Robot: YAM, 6 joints.
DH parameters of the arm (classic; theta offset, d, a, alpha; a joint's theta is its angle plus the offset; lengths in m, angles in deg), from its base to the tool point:
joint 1: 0 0.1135 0.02 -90
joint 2: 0 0 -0.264 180
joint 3: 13.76 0 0.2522 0
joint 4: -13.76 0 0.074 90
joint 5: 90 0 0 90
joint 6: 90 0.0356 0 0
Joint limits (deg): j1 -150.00..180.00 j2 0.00..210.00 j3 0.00..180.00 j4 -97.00..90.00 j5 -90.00..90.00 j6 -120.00..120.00
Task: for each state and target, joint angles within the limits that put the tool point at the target. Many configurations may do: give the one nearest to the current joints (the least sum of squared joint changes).
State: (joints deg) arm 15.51 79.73 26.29 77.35 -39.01 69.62
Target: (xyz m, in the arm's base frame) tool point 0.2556 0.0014 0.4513
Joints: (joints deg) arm -4.14 75.26 59.63 76.82 -33.87 69.62
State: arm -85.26 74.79 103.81 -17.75 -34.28 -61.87
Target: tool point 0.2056 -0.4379 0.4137
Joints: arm -67.00 116.24 118.61 -5.99 -30.71 -61.87
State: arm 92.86 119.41 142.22 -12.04 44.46 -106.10
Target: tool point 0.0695 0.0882 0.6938
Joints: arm 66.72 84.71 149.73 -17.30 54.48 -106.10
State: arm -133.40 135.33 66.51 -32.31 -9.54 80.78
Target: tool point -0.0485 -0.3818 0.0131
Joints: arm -98.40 134.42 75.02 -28.67 -12.66 80.78
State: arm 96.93 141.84 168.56 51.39 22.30 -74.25
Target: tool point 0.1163 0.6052 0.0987
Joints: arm 80.63 175.32 142.34 59.20 27.18 -74.25
